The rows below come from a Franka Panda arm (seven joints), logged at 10 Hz.
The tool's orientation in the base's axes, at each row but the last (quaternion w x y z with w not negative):
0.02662, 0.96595, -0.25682, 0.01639
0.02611, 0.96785, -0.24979, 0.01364
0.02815, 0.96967, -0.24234, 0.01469
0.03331, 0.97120, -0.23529, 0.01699
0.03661, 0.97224, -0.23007, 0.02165
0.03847, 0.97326, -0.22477, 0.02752
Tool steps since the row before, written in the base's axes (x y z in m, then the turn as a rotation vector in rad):
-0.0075, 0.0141, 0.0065, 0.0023, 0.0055, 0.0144
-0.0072, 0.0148, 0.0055, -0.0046, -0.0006, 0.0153
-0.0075, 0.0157, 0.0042, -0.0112, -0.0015, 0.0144
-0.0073, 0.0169, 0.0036, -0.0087, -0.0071, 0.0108
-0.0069, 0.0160, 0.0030, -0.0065, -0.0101, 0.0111
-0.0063, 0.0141, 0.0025, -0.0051, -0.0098, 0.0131
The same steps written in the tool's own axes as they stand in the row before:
-0.0132, -0.0082, -0.0075, -0.0001, -0.0053, -0.0147
-0.0132, -0.0092, -0.0064, -0.0031, 0.0034, -0.0153
-0.0138, -0.0101, -0.0053, -0.0086, 0.0073, -0.0144
-0.0140, -0.0114, -0.0049, -0.0040, 0.0109, -0.0104
-0.0131, -0.0110, -0.0045, -0.0006, 0.0126, -0.0104
-0.0116, -0.0097, -0.0039, 0.0006, 0.0118, -0.0124

